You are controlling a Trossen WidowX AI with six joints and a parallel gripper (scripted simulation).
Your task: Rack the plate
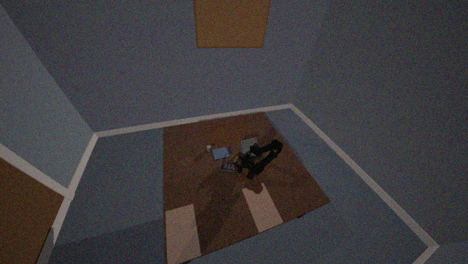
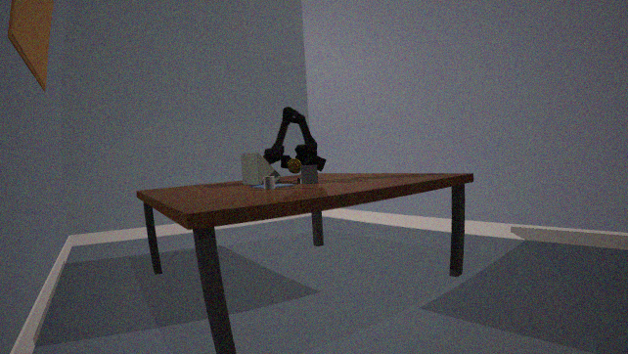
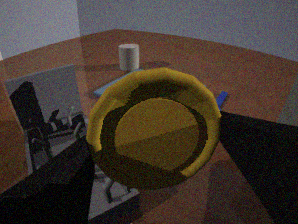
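Now: gripper tip 8 cm short of the grey dish rack, 5 cm above it and 2 cm to the right of it. The rest, counted from my gripper tip: blue mat: 16 cm to the right, 11 cm ahead, 7 cm below; yellow plate: 1 cm to the left; blue utensil: 18 cm to the right, 7 cm below.
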